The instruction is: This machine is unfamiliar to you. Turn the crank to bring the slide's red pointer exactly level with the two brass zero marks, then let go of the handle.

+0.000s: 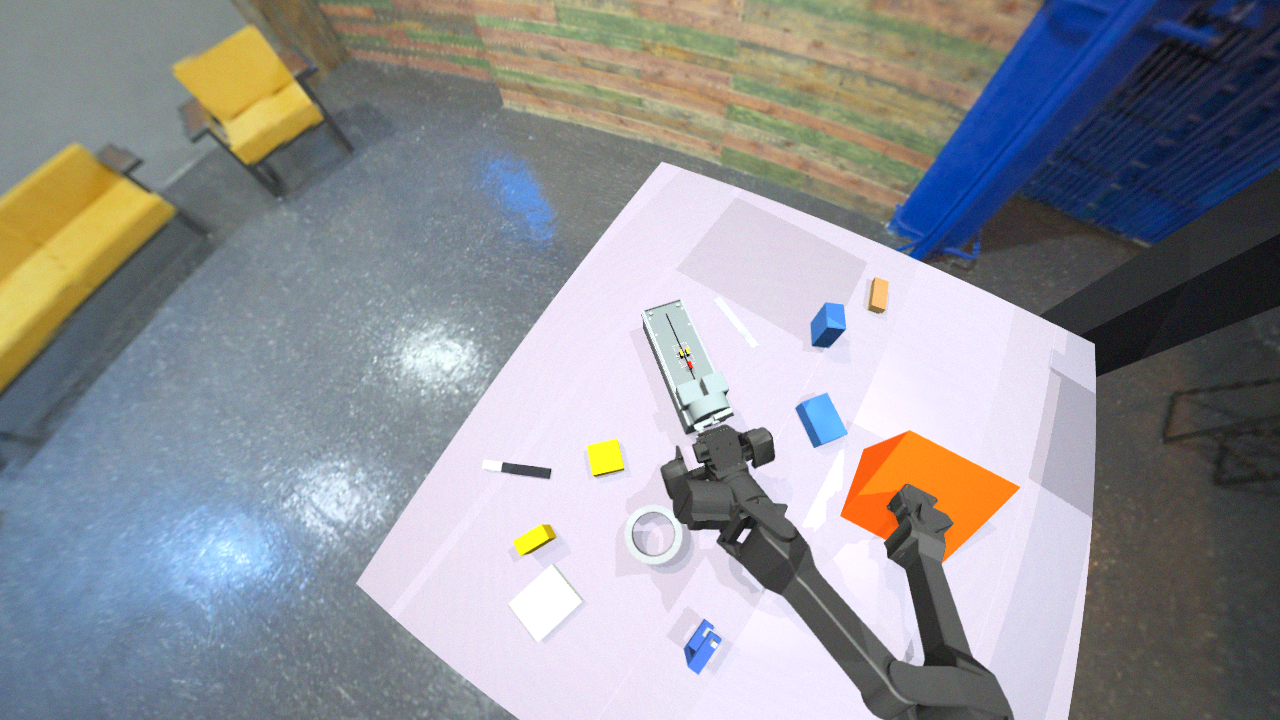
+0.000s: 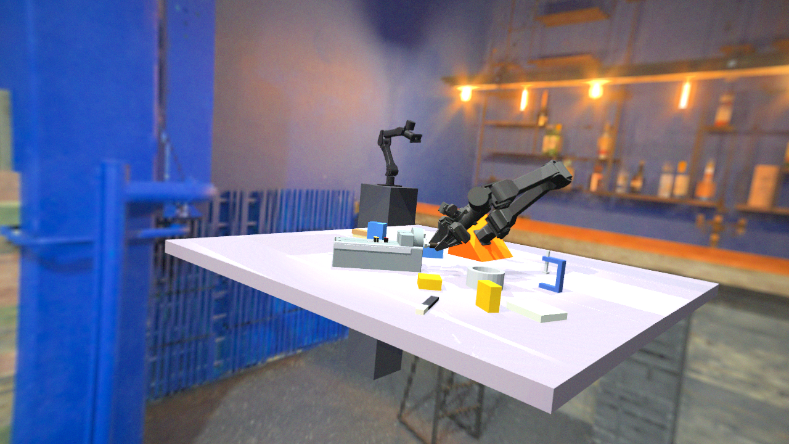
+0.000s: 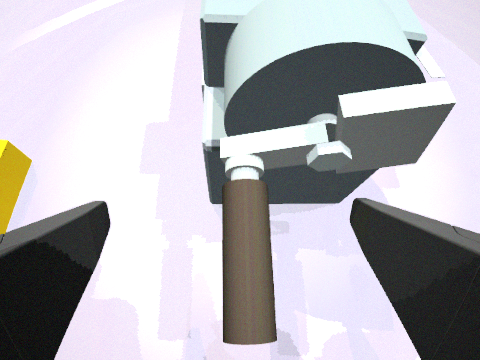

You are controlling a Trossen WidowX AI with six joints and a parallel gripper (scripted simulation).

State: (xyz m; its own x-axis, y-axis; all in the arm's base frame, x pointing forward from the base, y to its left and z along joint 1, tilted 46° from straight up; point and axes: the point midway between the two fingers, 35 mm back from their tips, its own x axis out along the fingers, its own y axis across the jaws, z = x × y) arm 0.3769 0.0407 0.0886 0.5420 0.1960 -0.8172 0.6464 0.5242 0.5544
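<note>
Now: gripper tip 20 mm past the brown crank handle and 10 mm to the right of it. Round my gripper tip: metal strip (300 mm to the right, 80 mm below, 50 mm ahead); blue clamp (300 mm to the left, 160 mm behind, 20 mm below); red pointer (110 mm to the right, 80 mm ahead, 10 mm above).
</note>
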